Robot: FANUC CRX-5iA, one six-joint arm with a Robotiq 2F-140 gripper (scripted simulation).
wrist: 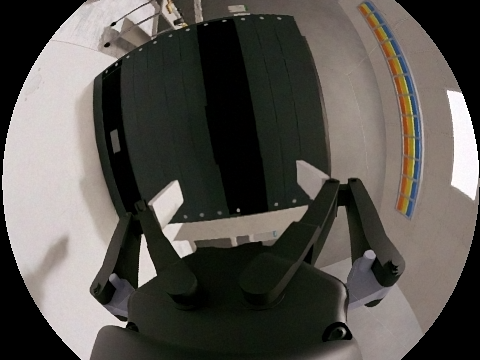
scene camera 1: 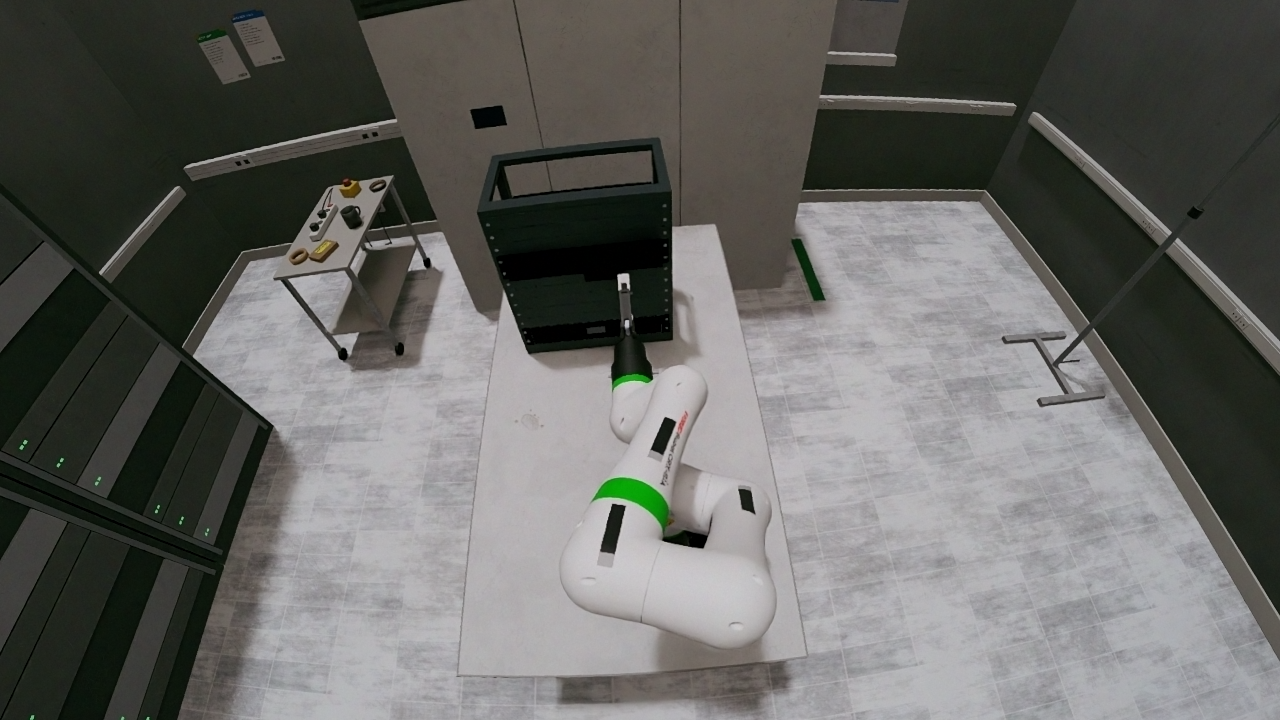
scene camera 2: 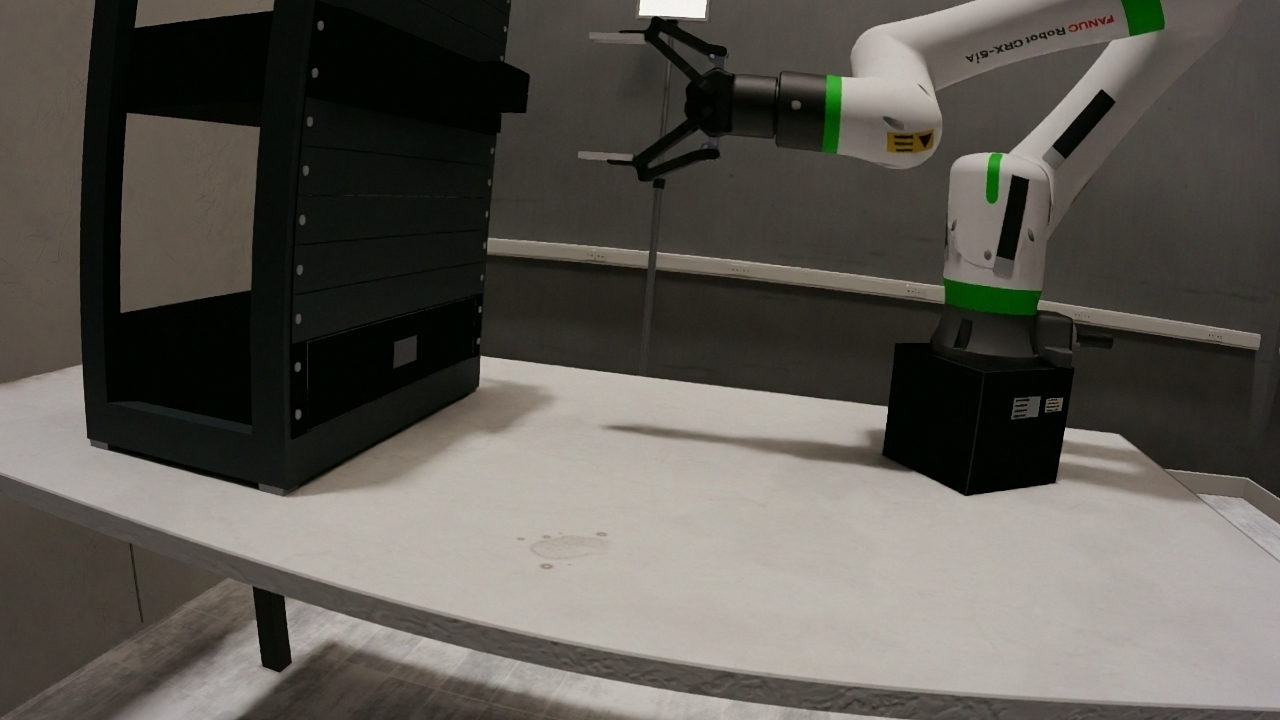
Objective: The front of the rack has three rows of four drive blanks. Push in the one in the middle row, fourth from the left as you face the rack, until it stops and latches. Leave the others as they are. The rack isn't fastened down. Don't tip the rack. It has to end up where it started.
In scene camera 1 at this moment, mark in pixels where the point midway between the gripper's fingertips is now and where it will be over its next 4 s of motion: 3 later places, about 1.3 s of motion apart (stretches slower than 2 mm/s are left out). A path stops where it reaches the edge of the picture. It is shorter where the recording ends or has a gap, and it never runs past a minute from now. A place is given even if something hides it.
The gripper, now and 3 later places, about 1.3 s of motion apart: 625,296; 653,279; 650,273; 643,265
